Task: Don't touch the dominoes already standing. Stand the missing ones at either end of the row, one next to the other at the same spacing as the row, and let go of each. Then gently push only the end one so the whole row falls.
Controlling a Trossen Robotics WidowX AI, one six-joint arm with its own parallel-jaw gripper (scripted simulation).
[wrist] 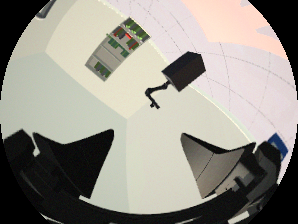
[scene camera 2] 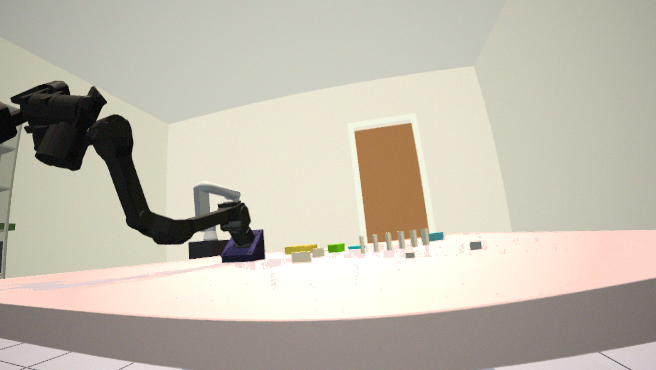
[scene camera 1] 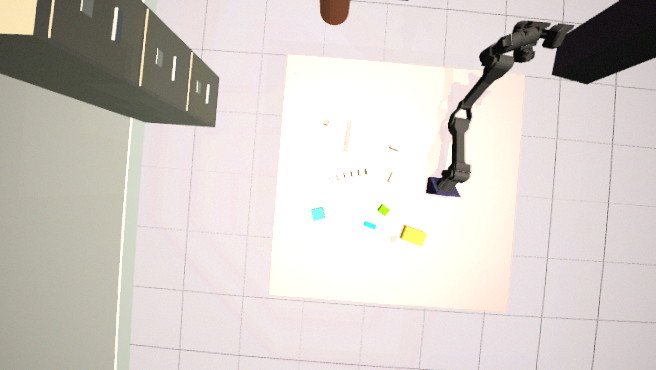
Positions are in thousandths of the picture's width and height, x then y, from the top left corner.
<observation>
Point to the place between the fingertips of the gripper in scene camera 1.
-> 856, 69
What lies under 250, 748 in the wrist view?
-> The gripper.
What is the gripper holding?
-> Nothing.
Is the gripper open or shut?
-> Open.
</observation>
